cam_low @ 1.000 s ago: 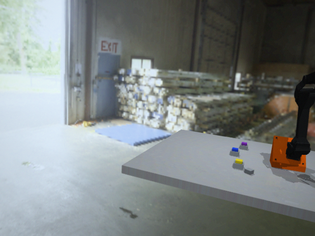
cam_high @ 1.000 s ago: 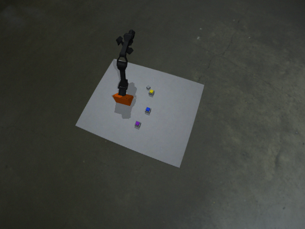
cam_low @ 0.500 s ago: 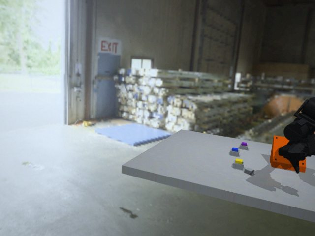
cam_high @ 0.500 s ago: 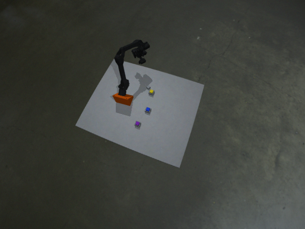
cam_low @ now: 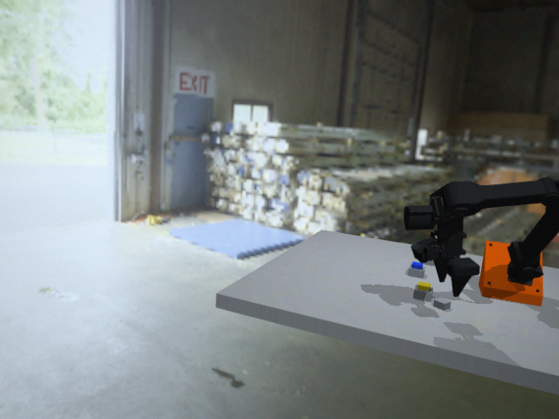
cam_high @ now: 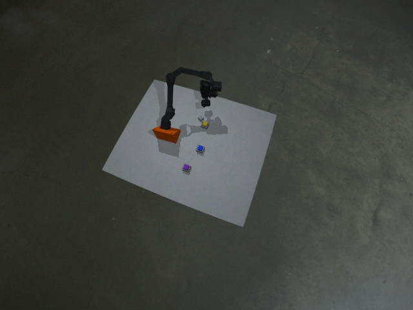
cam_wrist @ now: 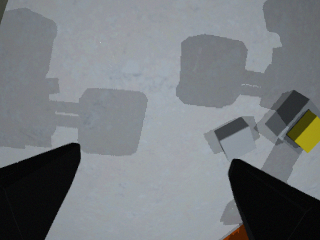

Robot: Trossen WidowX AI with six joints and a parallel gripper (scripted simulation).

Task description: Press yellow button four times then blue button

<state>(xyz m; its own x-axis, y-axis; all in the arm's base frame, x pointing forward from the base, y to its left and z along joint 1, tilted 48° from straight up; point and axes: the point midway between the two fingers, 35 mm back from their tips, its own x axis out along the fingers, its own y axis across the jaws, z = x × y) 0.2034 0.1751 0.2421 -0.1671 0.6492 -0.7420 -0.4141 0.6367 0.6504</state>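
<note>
The yellow button lies 6 cm ahead of my gripper tip, 14 cm to the right of it and 5 cm below it. Round my gripper tip: small grey block: 1 cm ahead, 9 cm to the right, 8 cm below; then blue button: 9 cm ahead, 34 cm to the right, 5 cm below; then purple button: 5 cm ahead, 51 cm to the right, 5 cm below.
</note>
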